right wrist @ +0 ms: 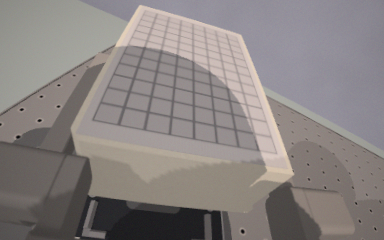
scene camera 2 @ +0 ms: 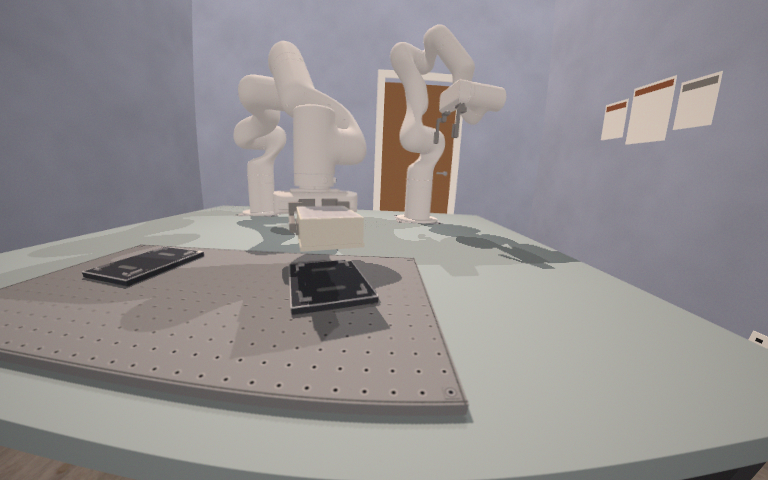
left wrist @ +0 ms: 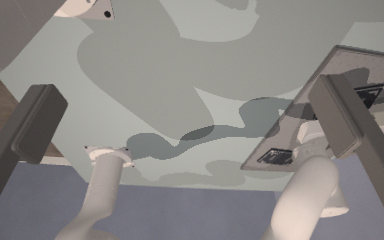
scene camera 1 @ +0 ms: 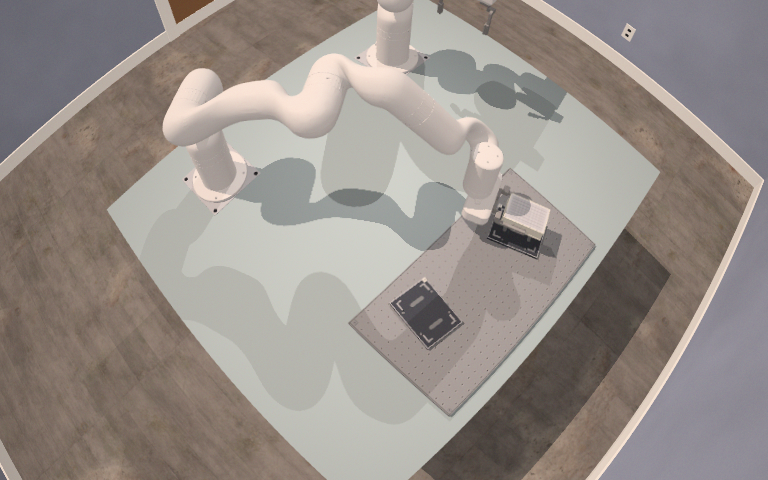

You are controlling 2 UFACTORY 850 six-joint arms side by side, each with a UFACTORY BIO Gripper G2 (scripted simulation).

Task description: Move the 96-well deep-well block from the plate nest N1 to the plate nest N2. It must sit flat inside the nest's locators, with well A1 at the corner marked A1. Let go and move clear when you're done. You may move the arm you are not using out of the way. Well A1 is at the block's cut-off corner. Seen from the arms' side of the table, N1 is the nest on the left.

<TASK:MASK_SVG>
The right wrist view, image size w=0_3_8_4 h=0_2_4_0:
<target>my right gripper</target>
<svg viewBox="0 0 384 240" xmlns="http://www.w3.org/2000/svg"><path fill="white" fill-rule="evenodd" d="M266 200L265 208L272 240L339 240L351 236L355 231L354 222L338 191L295 187L291 177L271 191ZM110 54L97 53L68 98L40 148L0 141L0 222L29 227L36 224L28 232L25 240L85 240L77 239L75 235L91 187L92 171L88 157L72 154L75 147L71 126Z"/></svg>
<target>cream deep-well block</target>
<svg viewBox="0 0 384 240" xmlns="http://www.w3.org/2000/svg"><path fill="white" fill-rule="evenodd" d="M139 5L104 64L71 126L76 154L88 157L90 160L92 184L88 195L158 205L248 213L253 209L252 205L287 181L294 173L242 36L202 22Z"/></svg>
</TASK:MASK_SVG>
